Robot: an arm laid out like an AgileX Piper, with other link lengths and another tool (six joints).
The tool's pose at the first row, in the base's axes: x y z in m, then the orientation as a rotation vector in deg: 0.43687 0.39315 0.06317 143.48 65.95 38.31
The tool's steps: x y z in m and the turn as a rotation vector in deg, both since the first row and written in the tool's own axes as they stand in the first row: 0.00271 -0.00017 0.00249 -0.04 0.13 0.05; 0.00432 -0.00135 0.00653 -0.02 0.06 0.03; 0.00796 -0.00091 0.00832 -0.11 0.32 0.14; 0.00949 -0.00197 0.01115 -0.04 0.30 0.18; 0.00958 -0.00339 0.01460 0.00 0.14 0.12; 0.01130 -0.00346 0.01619 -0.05 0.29 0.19; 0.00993 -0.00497 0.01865 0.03 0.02 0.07
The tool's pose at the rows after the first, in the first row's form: 0.43962 0.39515 0.06176 143.48 65.91 38.51; 0.44193 0.39682 0.05827 143.48 65.92 38.41; 0.44523 0.39921 0.05799 143.47 65.83 38.82; 0.44693 0.40083 0.05556 143.56 65.82 38.77; 0.44791 0.40153 0.05202 143.56 65.86 38.53; 0.44969 0.40278 0.05114 143.56 65.80 38.77; 0.44926 0.40248 0.04799 143.56 65.89 38.34
